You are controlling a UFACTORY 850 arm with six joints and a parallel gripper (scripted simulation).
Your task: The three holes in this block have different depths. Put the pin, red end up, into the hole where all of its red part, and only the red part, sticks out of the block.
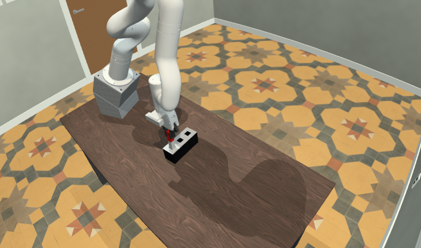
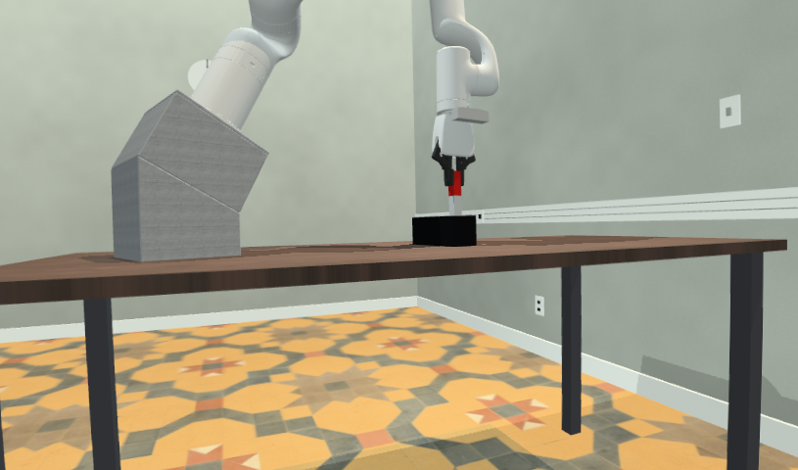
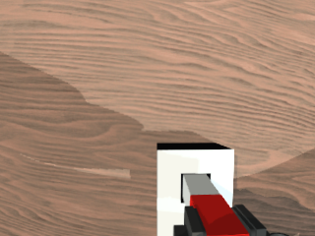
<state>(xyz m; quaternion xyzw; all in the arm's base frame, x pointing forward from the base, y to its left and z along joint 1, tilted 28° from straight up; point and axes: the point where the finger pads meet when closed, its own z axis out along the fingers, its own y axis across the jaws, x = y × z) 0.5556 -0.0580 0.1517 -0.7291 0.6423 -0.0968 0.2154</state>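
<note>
The pin is 2 cm below my hand. Also, from my hand: black block: 13 cm below, 5 cm to the left, 1 cm behind.
</note>
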